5 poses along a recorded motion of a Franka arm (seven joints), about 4.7 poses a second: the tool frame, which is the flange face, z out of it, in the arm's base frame.
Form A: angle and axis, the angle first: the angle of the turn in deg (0 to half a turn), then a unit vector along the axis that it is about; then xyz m.
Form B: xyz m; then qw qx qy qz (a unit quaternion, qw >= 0). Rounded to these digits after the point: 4 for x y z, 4 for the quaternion.
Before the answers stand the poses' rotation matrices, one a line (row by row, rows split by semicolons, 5 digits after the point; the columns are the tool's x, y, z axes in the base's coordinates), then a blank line. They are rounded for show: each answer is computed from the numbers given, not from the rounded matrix.
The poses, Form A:
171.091, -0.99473, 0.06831, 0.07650, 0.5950, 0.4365, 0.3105
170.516, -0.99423, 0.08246, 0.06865, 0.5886, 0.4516, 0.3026
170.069, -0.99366, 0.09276, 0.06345, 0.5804, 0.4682, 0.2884
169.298, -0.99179, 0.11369, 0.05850, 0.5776, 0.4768, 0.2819
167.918, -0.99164, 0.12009, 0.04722, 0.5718, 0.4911, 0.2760
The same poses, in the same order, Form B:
0.97909 -0.14693 -0.14070; -0.12323 -0.97866 0.16444; -0.16185 -0.14366 -0.97630
0.97713 -0.17416 -0.12199; -0.15154 -0.97283 0.17507; -0.14916 -0.15258 -0.97697
0.97493 -0.19391 -0.10915; -0.17202 -0.96794 0.18305; -0.14115 -0.15969 -0.97702
0.96759 -0.23442 -0.09392; -0.21269 -0.95698 0.19736; -0.13614 -0.17099 -0.97582
0.96707 -0.24542 -0.06748; -0.22565 -0.94933 0.21878; -0.11775 -0.19635 -0.97344

0.5950, 0.4365, 0.3105, 0.0777, -0.9917, 0.0681, 0.0763
0.5886, 0.4516, 0.3026, 0.0827, -0.9908, 0.0822, 0.0684
0.5804, 0.4682, 0.2884, 0.0866, -0.9899, 0.0924, 0.0632
0.5776, 0.4768, 0.2819, 0.0933, -0.9875, 0.1132, 0.0582
0.5718, 0.4911, 0.2760, 0.1052, -0.9861, 0.1194, 0.0470

